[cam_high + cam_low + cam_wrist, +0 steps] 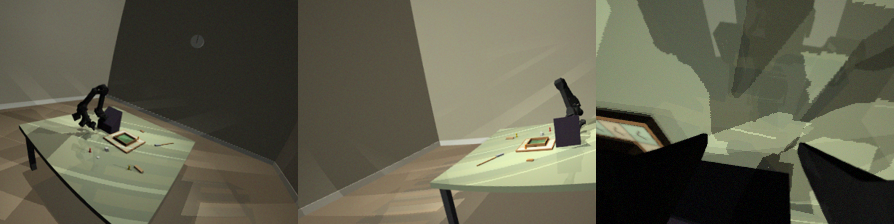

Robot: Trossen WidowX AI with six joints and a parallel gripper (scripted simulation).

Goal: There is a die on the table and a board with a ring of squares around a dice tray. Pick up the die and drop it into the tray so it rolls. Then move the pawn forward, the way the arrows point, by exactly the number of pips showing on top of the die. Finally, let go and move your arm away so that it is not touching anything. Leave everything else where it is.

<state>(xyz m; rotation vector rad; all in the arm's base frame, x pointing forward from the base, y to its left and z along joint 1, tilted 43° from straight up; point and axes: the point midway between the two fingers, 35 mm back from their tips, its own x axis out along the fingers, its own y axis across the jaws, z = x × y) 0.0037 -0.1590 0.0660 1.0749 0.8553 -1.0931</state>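
The white die is 300 mm ahead of my gripper tip, 80 mm to the right of it and 20 mm below it. Round my gripper tip: white bit 340 mm ahead, 190 mm to the right, 30 mm below; then red piece 250 mm ahead, 200 mm to the right, 10 mm below; then green dice tray 290 mm ahead, 170 mm to the left, 20 mm below.
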